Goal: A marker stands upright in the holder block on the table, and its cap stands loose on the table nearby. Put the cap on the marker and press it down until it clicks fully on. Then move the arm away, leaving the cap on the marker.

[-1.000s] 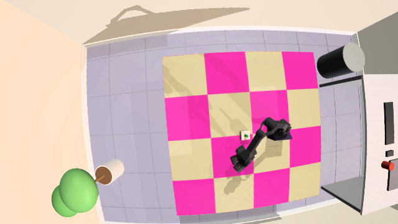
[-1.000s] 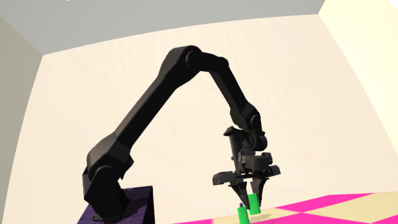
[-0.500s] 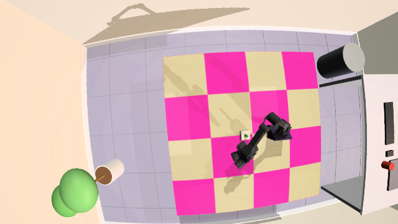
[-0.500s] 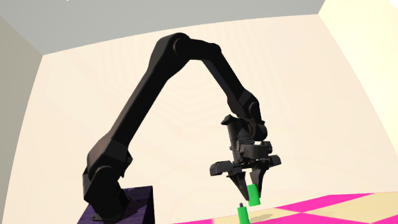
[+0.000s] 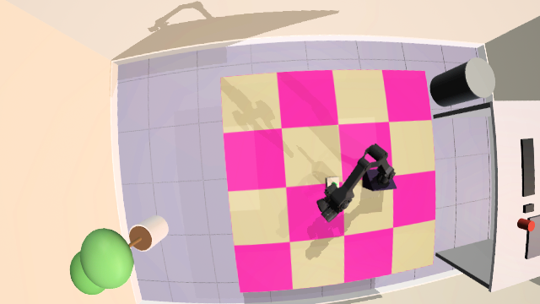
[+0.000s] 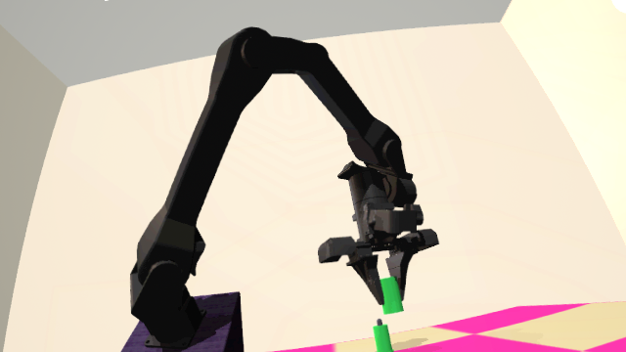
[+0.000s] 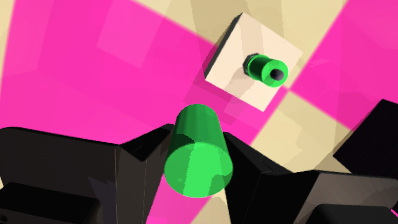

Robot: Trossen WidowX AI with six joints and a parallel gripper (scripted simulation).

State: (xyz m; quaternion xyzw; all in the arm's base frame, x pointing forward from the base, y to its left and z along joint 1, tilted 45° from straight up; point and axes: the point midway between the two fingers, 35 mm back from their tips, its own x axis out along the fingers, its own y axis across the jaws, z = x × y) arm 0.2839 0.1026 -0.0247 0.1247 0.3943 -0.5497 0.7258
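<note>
Right now the pale holder block is 20 mm behind my gripper tip, 60 mm to the right of it and 90 mm below it. The rest, counted from my gripper tip: green cap: 10 mm above.
</note>
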